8 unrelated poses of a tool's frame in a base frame.
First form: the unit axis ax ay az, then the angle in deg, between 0 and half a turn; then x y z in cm.
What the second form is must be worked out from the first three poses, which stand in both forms.
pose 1, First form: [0.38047 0.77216 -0.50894 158.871 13.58 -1.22 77.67]
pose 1, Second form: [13.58 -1.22 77.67 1.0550 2.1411 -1.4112]
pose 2, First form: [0.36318 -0.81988 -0.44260 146.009 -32.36 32.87 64.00]
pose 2, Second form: [-32.36 32.87 64.00 0.9255 -2.0893 -1.1279]
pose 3, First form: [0.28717 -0.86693 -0.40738 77.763 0.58 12.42 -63.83]
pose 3, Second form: [0.58 12.42 -63.83 0.3898 -1.1766 -0.5529]
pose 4, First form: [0.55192 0.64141 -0.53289 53.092 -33.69 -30.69 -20.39]
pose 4, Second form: [-33.69 -30.69 -20.39 0.5114 0.5944 -0.4938]
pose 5, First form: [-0.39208 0.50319 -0.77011 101.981 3.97 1.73 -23.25]
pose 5, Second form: [3.97 1.73 -23.25 -0.6979 0.8956 -1.3707]
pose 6, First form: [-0.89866 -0.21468 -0.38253 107.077 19.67 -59.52 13.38]
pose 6, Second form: [19.67 -59.52 13.38 -1.6795 -0.4012 -0.7149]
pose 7, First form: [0.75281 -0.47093 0.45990 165.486 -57.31 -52.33 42.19]
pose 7, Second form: [-57.31 -52.33 42.19 2.1743 -1.3602 1.3283]
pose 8, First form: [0.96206 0.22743 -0.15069 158.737 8.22 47.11 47.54]
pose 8, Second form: [8.22 47.11 47.54 2.6654 0.6301 -0.4175]
